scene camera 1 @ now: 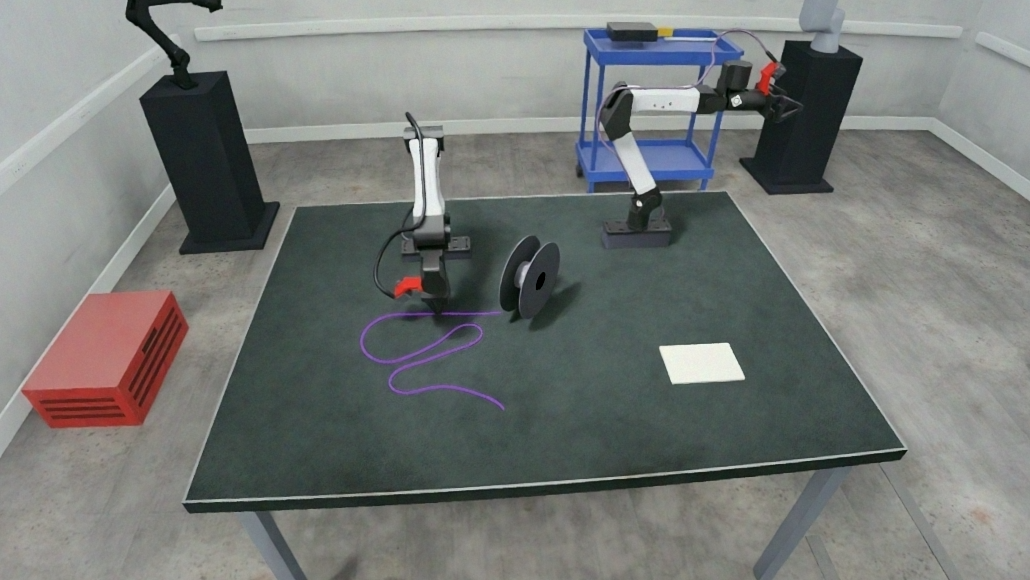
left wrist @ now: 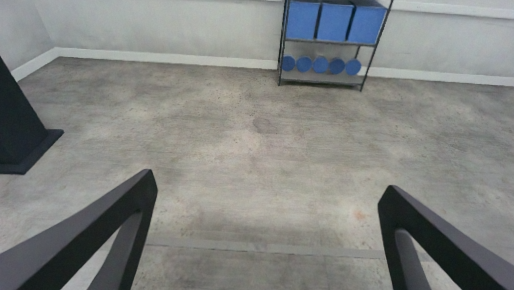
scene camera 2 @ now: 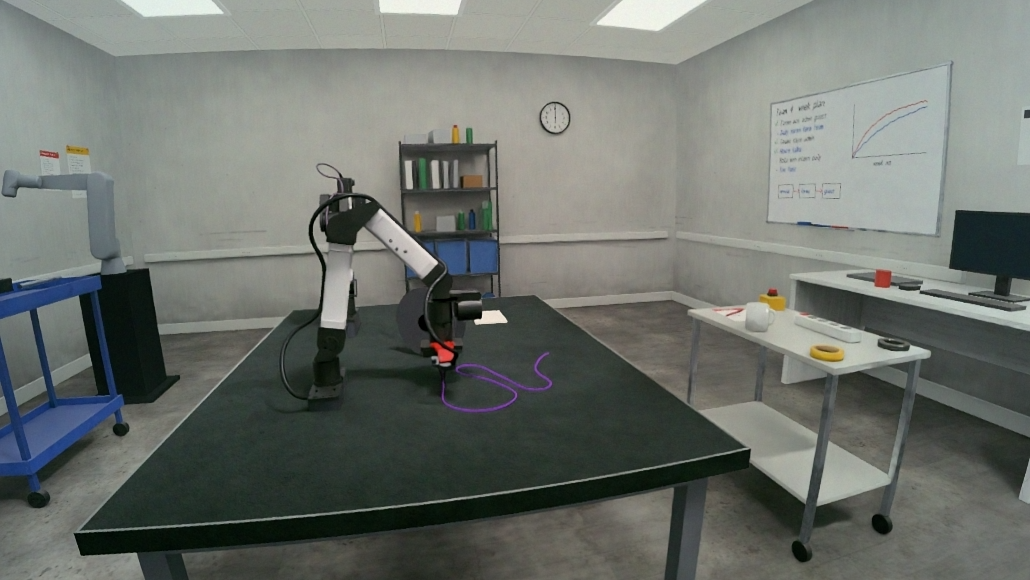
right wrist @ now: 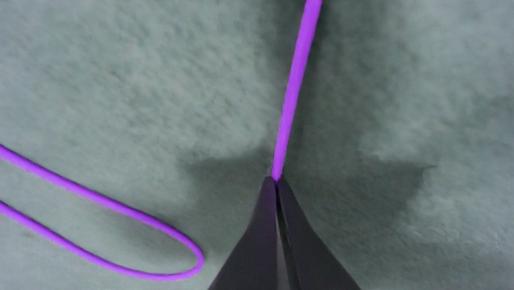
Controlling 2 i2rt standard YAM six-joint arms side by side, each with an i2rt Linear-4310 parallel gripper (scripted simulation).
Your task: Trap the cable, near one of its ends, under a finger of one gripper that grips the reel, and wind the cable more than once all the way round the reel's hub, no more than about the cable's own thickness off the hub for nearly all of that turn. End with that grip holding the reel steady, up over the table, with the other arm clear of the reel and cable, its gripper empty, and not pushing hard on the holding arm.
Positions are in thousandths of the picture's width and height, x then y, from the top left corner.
Labels:
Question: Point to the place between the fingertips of the right gripper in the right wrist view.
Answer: At 532,640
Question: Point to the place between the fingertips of the right gripper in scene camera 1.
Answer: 426,541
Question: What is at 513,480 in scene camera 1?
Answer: A dark grey reel.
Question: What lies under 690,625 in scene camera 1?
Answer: A white card.

